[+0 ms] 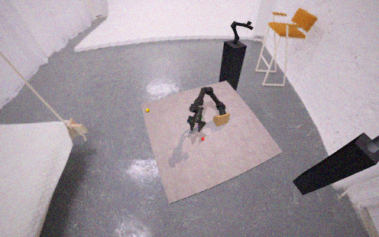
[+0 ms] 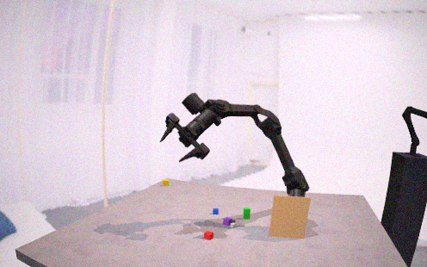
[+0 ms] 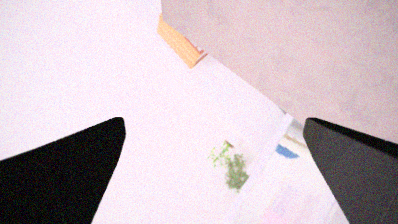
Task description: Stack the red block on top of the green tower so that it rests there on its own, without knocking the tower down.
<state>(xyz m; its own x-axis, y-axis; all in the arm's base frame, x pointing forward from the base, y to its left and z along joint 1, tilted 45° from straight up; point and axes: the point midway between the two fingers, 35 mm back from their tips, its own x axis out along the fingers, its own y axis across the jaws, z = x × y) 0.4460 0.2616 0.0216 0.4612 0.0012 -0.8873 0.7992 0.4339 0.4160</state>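
Now: the red block 130 mm behind my gripper tip, 70 mm to the right of it and 320 mm below it. Also, from my gripper tip: blue block 90 mm behind, 350 mm to the right, 320 mm below; small white block 200 mm behind, 210 mm to the right, 330 mm below; purple block 170 mm behind, 240 mm to the right, 320 mm below.
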